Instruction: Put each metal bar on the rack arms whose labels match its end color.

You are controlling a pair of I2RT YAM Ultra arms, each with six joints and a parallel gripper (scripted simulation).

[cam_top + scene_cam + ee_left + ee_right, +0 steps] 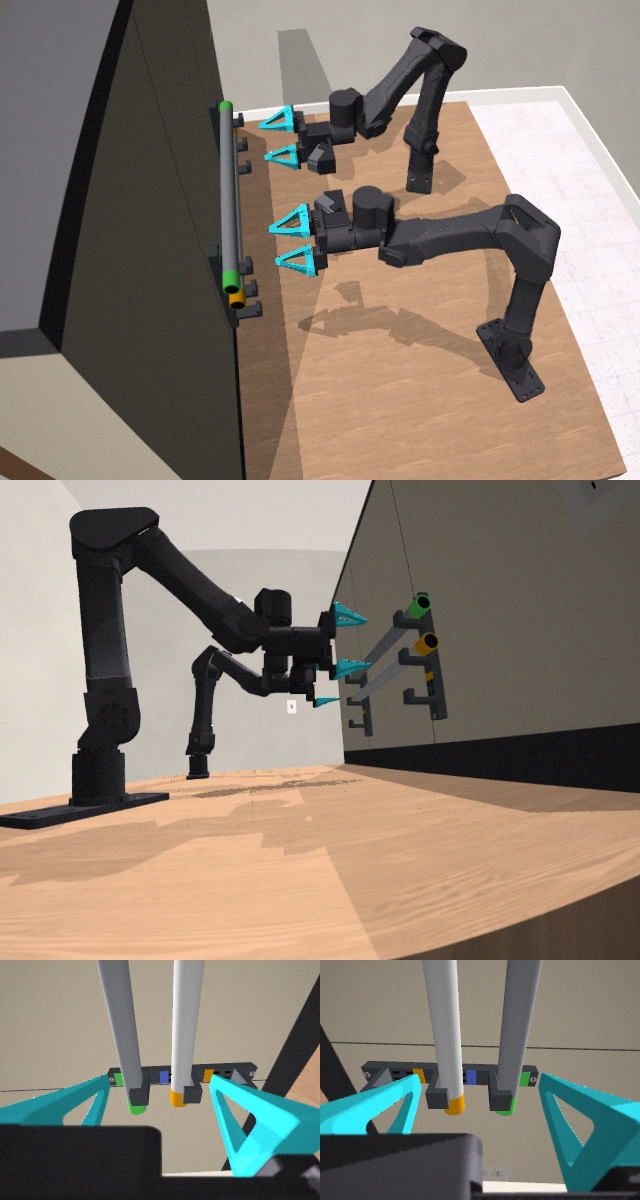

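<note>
Now: left hand 160 mm to the left of the orange-ended bar, 70 mm short of it and 30 mm above it. Also, from my left hand: black baseboard: 240 mm below, 120 mm to the right, 110 mm ahead; then dark wall panel: 170 mm ahead, 160 mm above, 130 mm to the right; then green-ended bar: 150 mm to the right, 70 mm ahead, 40 mm above.
Now: the orange-ended bar 14 cm to the left of my right hand, 10 cm ahead of it and 4 cm below it. Also, from my right hand: black baseboard: 24 cm below, 17 cm to the left, 13 cm ahead; then dark wall panel: 20 cm ahead, 16 cm to the left, 15 cm above; then green-ended bar: 14 cm to the left, 10 cm ahead, 4 cm above.
</note>
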